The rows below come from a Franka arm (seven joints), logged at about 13 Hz.
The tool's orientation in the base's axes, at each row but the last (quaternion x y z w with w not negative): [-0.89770, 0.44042, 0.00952, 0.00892]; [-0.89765, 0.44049, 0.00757, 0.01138]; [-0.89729, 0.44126, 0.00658, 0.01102]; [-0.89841, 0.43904, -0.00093, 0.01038]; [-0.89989, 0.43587, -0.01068, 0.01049]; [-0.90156, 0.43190, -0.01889, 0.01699]
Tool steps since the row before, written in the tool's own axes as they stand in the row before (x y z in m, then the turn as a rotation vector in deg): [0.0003, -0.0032, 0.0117, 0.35, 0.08, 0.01]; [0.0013, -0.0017, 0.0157, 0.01, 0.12, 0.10]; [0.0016, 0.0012, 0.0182, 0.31, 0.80, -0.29]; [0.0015, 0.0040, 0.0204, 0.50, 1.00, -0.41]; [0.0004, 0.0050, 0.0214, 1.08, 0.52, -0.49]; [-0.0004, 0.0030, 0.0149, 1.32, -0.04, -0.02]
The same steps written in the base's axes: [0.0026, 0.0020, -0.0117, 0.15, -0.33, -0.02]; [0.0021, 0.0004, -0.0157, -0.09, -0.08, -0.10]; [0.0000, -0.0015, -0.0182, -0.44, -0.74, 0.27]; [-0.0020, -0.0033, -0.0205, -0.49, -1.02, 0.39]; [-0.0031, -0.0032, -0.0215, 0.25, -1.17, 0.49]; [-0.0019, -0.0014, -0.0150, 0.86, -1.00, 0.05]
